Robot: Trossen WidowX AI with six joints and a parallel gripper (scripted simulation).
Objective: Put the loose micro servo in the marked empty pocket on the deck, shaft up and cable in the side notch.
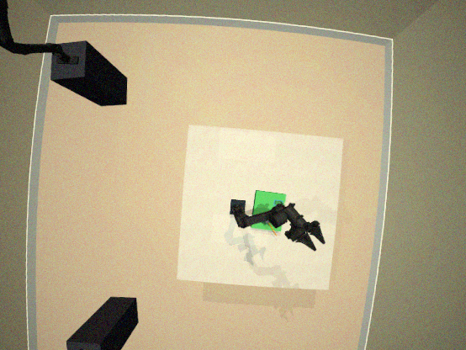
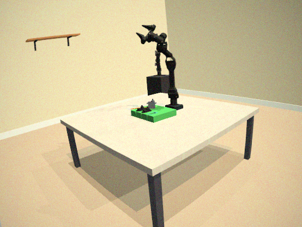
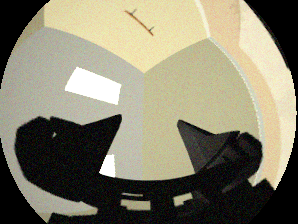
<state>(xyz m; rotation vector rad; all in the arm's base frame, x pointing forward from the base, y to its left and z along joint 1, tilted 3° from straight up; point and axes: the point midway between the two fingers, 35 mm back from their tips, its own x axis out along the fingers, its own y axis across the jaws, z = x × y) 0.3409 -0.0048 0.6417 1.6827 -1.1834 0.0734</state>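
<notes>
Now: gripper tip 12 cm past the green deck, 2 cm to the right of it and 69 cm above it.
</notes>
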